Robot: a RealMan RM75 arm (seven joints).
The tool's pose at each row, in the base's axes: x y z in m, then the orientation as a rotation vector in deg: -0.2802 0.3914 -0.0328 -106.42 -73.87 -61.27; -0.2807 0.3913 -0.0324 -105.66 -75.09 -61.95; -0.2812 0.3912 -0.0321 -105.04 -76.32 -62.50; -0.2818 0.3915 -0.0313 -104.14 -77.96 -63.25; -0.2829 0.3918 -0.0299 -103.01 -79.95 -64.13; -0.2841 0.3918 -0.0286 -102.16 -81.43 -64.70
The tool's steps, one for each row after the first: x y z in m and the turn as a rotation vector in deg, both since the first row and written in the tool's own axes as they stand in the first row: 0.0002 -0.0005 -0.0004 0.10 0.16 -1.21; 0.0003 -0.0009 -0.0008 0.18 0.18 -2.37; 0.0011 -0.0016 -0.0010 0.30 0.25 -3.93; 0.0022 -0.0028 -0.0017 0.47 0.33 -5.82; 0.0031 -0.0040 -0.0027 0.64 0.35 -7.20
